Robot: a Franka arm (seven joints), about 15 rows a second.
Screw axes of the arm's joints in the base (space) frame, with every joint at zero. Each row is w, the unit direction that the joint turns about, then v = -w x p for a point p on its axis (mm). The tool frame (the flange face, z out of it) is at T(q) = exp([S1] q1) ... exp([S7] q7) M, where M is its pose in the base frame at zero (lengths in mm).
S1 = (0, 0, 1, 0, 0, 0)
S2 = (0, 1, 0, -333, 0, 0)
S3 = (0, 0, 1, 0, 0, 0)
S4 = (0, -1, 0, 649, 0, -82.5)
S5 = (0, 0, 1, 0, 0, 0)
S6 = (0, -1, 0, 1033, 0, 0)
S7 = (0, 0, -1, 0, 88, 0)
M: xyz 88 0 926 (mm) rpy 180 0 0 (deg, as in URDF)
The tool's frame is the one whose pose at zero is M.
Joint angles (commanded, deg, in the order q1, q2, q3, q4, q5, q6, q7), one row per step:
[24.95 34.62 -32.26 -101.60 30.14 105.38 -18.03]
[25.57 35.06 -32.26 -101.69 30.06 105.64 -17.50]
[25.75 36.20 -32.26 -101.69 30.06 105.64 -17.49]
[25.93 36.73 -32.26 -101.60 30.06 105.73 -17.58]
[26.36 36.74 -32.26 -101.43 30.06 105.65 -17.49]
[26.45 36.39 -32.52 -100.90 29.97 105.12 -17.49]
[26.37 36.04 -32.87 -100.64 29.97 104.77 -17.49]
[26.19 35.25 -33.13 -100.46 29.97 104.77 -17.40]
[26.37 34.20 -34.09 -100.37 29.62 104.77 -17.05]
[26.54 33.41 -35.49 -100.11 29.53 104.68 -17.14]
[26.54 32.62 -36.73 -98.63 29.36 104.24 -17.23]
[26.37 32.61 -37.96 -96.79 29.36 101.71 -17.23]
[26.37 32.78 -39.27 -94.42 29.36 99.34 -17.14]
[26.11 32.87 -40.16 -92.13 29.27 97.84 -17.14]
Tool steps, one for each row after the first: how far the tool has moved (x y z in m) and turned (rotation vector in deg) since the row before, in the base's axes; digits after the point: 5 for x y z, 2 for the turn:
[-0.00056 0.00576 -0.00460 -0.53 0.38 0.14]
[-0.00192 0.00098 -0.01082 -0.50 1.03 0.17]
[-0.00022 0.00153 -0.00442 -0.23 0.29 0.28]
[0.00084 0.00496 0.00090 -0.01 -0.06 0.41]
[0.00263 0.00018 0.00700 0.13 -0.37 0.15]
[0.00146 -0.00310 0.00573 0.09 -0.33 -0.25]
[0.00232 -0.00346 0.00940 0.18 -0.93 -0.42]
[0.00202 -0.00687 0.01325 -0.41 -1.11 -0.69]
[0.00219 -0.01071 0.01310 -0.37 -1.21 -0.77]
[0.00721 -0.00867 0.02057 -0.31 -1.97 -0.34]
[0.00336 -0.00791 0.01416 0.19 0.29 -0.36]
[0.00560 -0.00585 0.01668 -0.11 -0.18 -0.16]
[0.00631 -0.00564 0.01654 -0.29 -0.85 -0.03]

